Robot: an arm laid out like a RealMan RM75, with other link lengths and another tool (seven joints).
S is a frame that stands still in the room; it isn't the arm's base.
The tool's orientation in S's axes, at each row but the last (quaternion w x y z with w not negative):
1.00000 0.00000 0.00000 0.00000
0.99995 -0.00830 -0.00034 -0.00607
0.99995 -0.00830 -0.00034 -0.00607
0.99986 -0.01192 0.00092 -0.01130
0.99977 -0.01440 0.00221 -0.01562
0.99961 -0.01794 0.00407 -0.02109
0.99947 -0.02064 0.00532 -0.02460
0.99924 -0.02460 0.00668 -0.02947
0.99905 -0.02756 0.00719 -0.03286
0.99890 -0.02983 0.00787 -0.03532
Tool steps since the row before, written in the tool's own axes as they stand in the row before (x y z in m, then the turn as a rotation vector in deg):
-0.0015 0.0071 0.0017 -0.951 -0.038 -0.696
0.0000 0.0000 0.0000 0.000 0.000 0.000
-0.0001 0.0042 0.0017 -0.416 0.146 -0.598
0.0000 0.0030 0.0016 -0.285 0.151 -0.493
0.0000 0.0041 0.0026 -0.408 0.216 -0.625
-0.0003 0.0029 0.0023 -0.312 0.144 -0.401
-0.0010 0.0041 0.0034 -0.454 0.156 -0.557
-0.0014 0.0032 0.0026 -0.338 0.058 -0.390
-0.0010 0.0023 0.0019 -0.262 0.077 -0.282
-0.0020 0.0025 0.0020 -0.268 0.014 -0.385
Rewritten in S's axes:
-0.0015 0.0071 0.0017 -0.951 -0.038 -0.696
0.0000 0.0000 0.0000 0.000 0.000 0.000
0.0000 0.0042 0.0016 -0.414 0.141 -0.601
0.0001 0.0030 0.0015 -0.283 0.146 -0.496
0.0001 0.0042 0.0025 -0.404 0.211 -0.629
-0.0002 0.0030 0.0022 -0.309 0.143 -0.404
-0.0008 0.0043 0.0032 -0.452 0.155 -0.559
-0.0012 0.0034 0.0025 -0.340 0.059 -0.388
-0.0008 0.0025 0.0018 -0.261 0.079 -0.283
-0.0018 0.0027 0.0019 -0.273 0.010 -0.381

